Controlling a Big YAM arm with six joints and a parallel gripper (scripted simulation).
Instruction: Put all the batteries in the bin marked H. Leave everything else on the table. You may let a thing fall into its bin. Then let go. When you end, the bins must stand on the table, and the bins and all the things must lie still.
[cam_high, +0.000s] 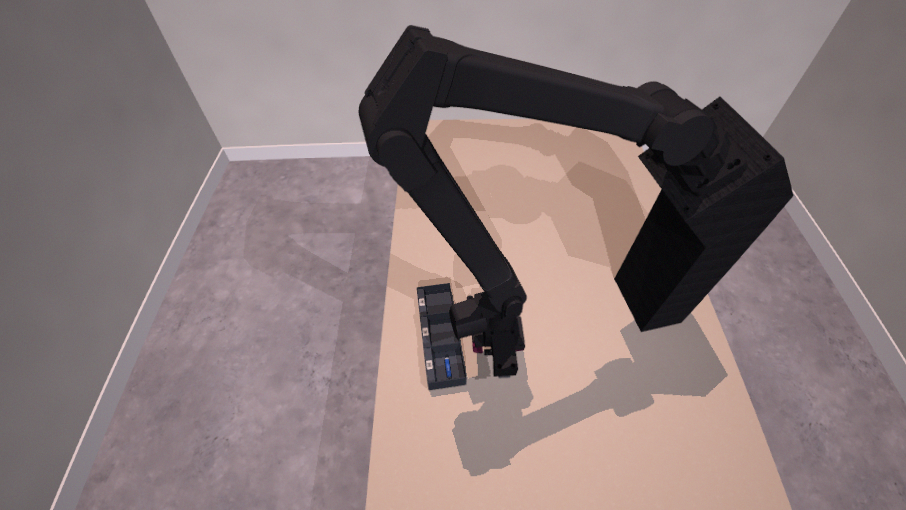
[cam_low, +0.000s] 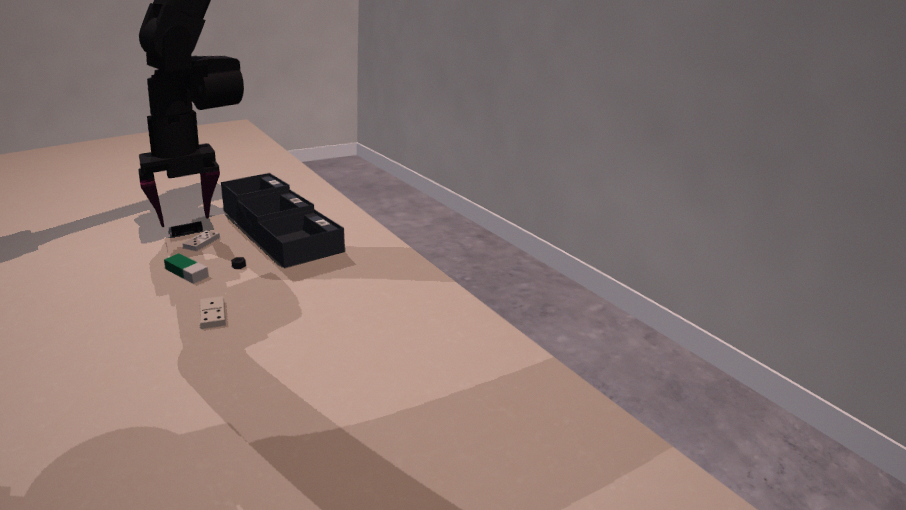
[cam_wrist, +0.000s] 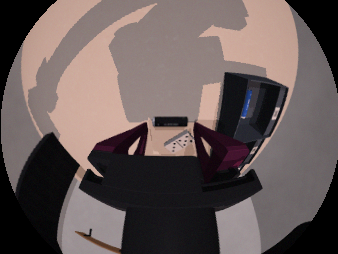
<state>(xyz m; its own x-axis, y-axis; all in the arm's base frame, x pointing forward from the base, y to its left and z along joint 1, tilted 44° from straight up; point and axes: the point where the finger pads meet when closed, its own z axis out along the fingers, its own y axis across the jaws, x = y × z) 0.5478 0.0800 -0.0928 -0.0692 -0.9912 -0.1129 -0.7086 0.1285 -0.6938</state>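
Right now the black battery is 20 mm below my hand. Round my hand: blue battery: 110 mm ahead, 20 mm to the left, 10 mm below; then three joined black bins: 120 mm ahead, 60 mm to the right; then green-and-white eraser: 140 mm to the right, 30 mm behind, 20 mm below.
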